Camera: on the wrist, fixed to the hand. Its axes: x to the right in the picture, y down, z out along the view.
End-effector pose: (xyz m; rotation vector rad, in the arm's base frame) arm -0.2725 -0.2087 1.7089 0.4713 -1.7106 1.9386
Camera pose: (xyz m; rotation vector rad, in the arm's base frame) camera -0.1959 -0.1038 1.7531 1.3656 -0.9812 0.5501
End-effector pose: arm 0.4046 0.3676 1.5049 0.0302 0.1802 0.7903
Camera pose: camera 0.4341 0.2856 1.3989 -0.2416 -0.1191 -0.7309
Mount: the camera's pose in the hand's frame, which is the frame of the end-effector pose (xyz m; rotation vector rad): -0.0219 -0.0885 -0.1025 -0.2509 -0.2098 -1.5388
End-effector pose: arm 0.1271 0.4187 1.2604 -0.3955 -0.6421 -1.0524
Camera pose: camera 0.0711 0.3333 1.1688 -0.1682 -1.0167 -2.5928
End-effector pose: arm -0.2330 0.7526 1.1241 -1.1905 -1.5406 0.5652
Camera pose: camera -0.1749 0.6757 1.2217 0.1435 -2.1989 -0.5634
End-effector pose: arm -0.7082 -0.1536 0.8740 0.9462 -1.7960 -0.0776
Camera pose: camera -0.5719 -0.1626 0.8613 1.9346 -0.7941 -1.3383
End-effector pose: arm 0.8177 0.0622 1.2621 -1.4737 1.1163 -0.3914
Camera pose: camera 0.7640 0.0075 1.3759 -2.3156 -0.3660 -1.1055
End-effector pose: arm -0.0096 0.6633 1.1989 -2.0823 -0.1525 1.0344
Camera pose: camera 0.0692 0.6530 1.3107 -1.3382 -1.7071 0.2101
